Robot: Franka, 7 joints.
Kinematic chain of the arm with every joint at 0, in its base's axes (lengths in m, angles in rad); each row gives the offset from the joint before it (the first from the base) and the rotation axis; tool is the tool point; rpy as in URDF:
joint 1: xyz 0 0 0.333 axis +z
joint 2: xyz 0 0 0 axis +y
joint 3: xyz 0 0 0.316 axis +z
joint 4: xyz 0.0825 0 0 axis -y
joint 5: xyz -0.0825 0 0.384 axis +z
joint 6: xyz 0 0 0 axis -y
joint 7: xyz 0.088 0 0 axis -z
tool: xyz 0 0 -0.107 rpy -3.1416 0 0
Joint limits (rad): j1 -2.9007..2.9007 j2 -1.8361..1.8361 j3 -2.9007..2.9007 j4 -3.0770..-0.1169 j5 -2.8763..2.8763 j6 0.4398..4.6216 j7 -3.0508..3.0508
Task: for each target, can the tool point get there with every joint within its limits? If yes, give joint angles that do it. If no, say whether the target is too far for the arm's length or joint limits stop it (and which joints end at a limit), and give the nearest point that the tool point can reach.
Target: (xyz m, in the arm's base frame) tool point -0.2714 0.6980 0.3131
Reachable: yes | joints -1.4257 -1.2920 -2.0294 -0.4735 1.9985 3.8077 -0.4703
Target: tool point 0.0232 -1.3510 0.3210
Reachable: no: too far | nearest point 0.0147 -0.8577 0.3254 | short by 0.493 m
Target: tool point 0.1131 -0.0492 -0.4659
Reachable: no: joint limits stop it (at a limit: joint 2) | nearest point 0.1410 -0.0613 -0.3447 | short by 0.125 m
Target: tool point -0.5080 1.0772 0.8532
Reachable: no: too far | nearest point -0.3353 0.7111 0.6764 | short by 0.442 m
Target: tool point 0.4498 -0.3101 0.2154
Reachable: yes | joints 1.1727 -1.3417 -1.7468 -2.2655 -2.2770 2.0218 -2.2511
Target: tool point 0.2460 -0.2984 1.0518
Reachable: yes | joints -2.2363 -0.0446 1.2503 -1.0538 -0.0917 3.3700 2.5817
